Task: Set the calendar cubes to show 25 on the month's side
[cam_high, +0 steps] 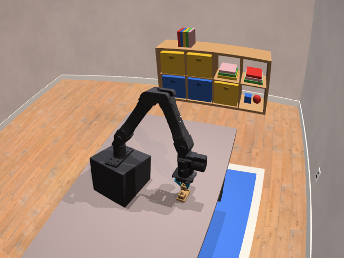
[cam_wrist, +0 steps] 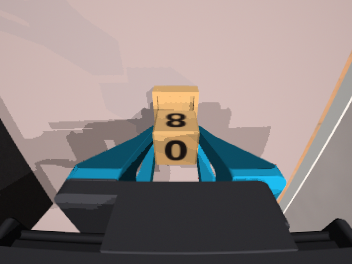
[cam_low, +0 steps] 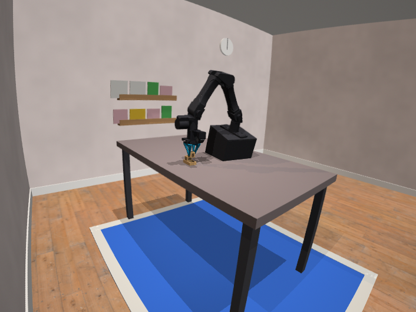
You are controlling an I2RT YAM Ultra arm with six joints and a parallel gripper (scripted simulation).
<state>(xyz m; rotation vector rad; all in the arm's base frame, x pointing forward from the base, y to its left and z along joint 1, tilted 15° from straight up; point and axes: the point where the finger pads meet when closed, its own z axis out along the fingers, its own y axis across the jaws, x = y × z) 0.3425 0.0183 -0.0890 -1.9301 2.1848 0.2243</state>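
The tray is 20 mm to the right of my hand and 50 mm below it. From my hand the other things lie so: wooden digit cube: right at my hand.
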